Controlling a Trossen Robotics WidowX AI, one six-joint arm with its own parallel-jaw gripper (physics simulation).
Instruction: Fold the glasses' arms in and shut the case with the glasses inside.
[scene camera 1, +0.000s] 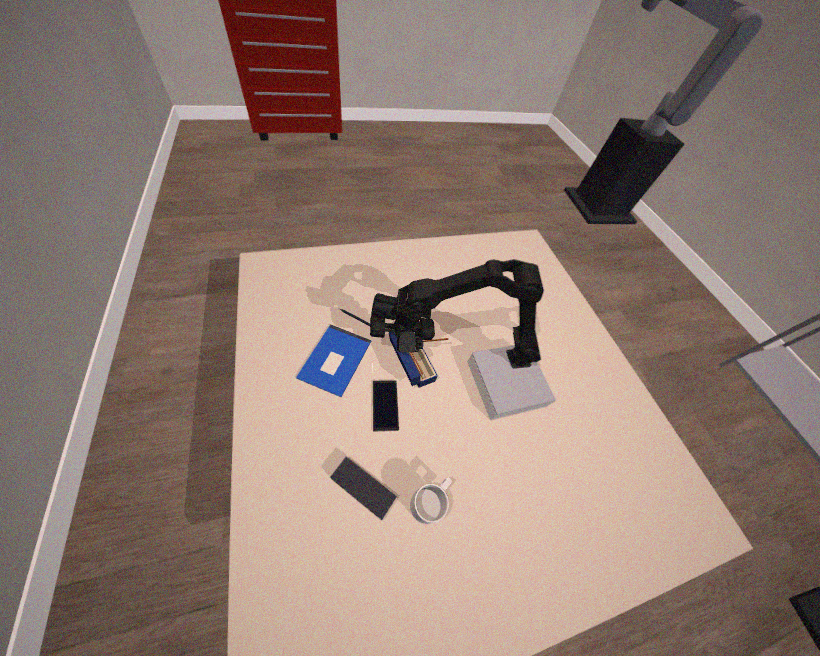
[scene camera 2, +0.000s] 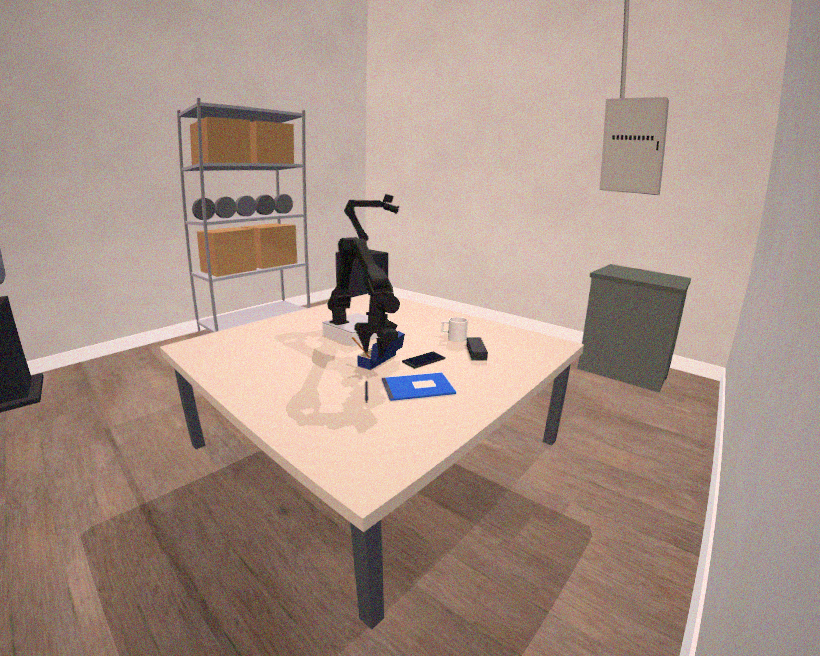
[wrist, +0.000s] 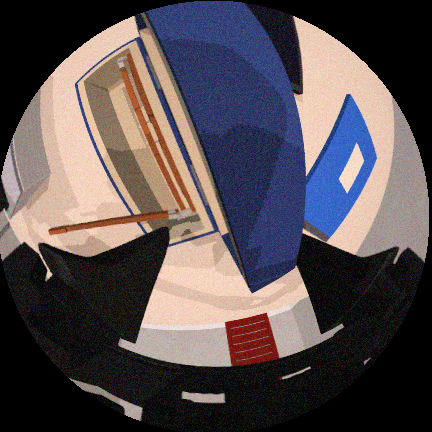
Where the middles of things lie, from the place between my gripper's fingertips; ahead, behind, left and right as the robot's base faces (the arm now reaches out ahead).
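The blue glasses case (scene camera 2: 363, 361) is 1 cm below my hand, 4 cm behind it and 7 cm to the left of it. The black phone (scene camera 1: 385, 404) lies 19 cm to the left of my hand, 6 cm ahead of it and 5 cm below it, whereas the brown glasses (wrist: 170, 213) are 10 cm behind my hand, 7 cm to the left of it and 2 cm below it. There is a blue notebook (wrist: 335, 180) as well, 19 cm ahead of my hand, 5 cm below it and 3 cm to the left of it.
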